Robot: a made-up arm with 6 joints. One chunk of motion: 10 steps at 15 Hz.
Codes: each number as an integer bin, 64 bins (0 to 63) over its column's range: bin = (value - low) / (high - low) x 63, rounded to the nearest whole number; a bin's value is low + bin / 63 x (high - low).
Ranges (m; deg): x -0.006..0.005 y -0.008..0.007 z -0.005..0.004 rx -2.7..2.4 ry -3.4..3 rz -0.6..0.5
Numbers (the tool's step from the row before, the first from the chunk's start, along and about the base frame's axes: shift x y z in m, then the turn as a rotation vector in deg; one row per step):
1: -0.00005 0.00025 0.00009 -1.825 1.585 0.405
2: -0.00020 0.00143 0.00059 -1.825 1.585 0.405
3: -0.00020 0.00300 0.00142 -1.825 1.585 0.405
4: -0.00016 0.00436 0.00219 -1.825 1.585 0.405
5: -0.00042 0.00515 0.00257 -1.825 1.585 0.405
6: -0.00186 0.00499 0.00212 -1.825 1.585 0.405
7: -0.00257 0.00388 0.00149 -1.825 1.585 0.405
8: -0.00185 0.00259 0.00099 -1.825 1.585 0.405
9: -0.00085 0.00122 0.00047 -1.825 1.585 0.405
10: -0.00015 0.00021 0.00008 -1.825 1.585 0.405
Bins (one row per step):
1: 34 35 36 11 49 58
2: 33 40 39 11 49 58
3: 33 46 45 11 49 58
4: 33 52 50 11 49 58
5: 32 55 53 11 49 58
6: 24 55 50 11 49 58
7: 20 50 45 11 49 58
8: 24 44 42 11 49 58
9: 29 39 38 11 49 58
10: 34 34 36 11 49 58

